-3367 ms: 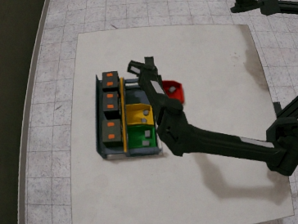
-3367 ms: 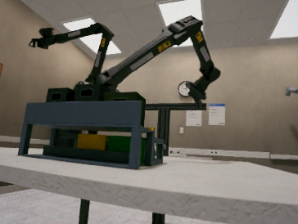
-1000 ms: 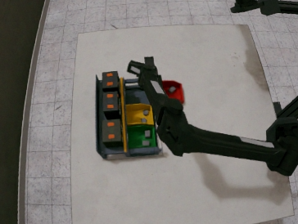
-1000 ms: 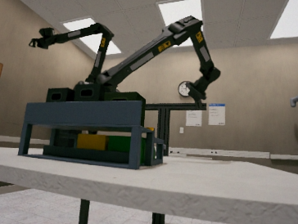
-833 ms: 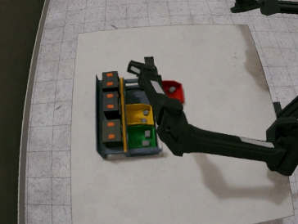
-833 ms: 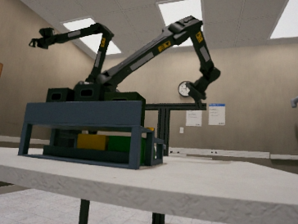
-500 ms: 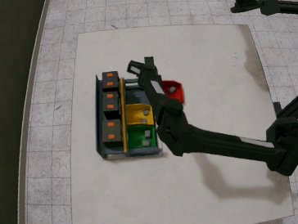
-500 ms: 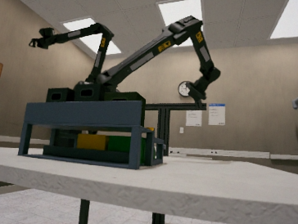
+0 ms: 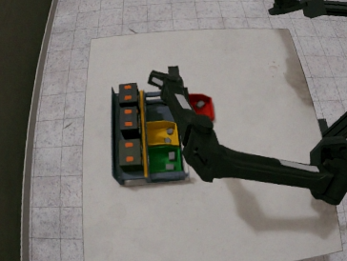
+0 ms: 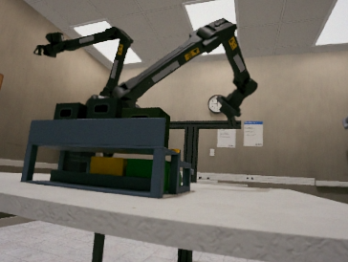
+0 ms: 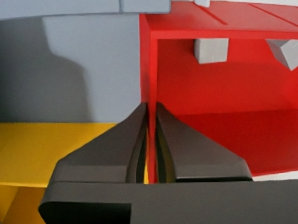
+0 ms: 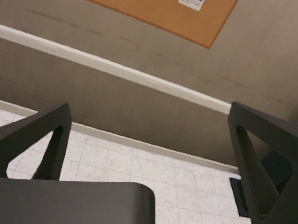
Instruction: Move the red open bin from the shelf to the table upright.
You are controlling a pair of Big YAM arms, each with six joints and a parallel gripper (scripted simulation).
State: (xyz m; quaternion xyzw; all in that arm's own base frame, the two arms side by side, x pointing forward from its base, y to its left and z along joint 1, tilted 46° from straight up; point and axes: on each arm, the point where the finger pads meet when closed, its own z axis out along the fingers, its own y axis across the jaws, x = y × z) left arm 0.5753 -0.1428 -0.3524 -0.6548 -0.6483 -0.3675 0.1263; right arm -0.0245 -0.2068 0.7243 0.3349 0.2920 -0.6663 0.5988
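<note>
My left gripper is now 8 cm past the red bin and 4 cm above it. Round my left hand: green bin (8 cm ahead, 23 cm to the left, 4 cm below); yellow bin (8 cm ahead, 12 cm to the left, 4 cm below).
</note>
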